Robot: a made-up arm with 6 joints. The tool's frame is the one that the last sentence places.
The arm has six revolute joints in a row. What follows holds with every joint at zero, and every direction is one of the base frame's.
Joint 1 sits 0.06 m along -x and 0.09 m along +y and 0.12 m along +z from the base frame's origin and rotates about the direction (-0.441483, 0.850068, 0.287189).
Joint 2 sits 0.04 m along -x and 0.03 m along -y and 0.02 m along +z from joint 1 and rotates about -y.
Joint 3 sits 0.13 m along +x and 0.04 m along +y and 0.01 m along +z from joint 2 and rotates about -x.
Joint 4 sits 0.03 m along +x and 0.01 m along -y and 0.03 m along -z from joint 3 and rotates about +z.
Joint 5 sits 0.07 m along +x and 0.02 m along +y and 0.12 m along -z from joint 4 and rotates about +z.
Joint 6 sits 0.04 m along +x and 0.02 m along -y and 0.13 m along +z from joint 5 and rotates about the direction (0.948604, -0.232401, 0.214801).
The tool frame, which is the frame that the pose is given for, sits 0.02 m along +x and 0.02 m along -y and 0.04 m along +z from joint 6; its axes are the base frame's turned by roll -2.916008, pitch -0.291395 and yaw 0.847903 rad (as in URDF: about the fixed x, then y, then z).
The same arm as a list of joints. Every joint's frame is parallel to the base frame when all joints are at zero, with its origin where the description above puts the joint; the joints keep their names.
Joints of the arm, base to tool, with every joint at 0 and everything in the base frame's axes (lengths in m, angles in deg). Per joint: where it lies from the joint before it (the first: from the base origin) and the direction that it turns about. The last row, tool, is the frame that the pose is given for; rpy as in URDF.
joint 1: axis -0.441483 0.850068 0.287189 origin -0.06 0.09 0.12
joint 2: axis -y origin -0.04 -0.03 0.02
joint 3: axis -x origin 0.13 0.04 0.01
joint 4: axis +z origin 0.03 -0.01 -0.03
joint 5: axis +z origin 0.07 0.02 -0.12
joint 6: axis 0.948604 -0.232401 0.214801 origin 0.04 -0.02 0.13
tool: origin 0.02 -0.02 0.04 rpy -167.07 -16.7 48.58

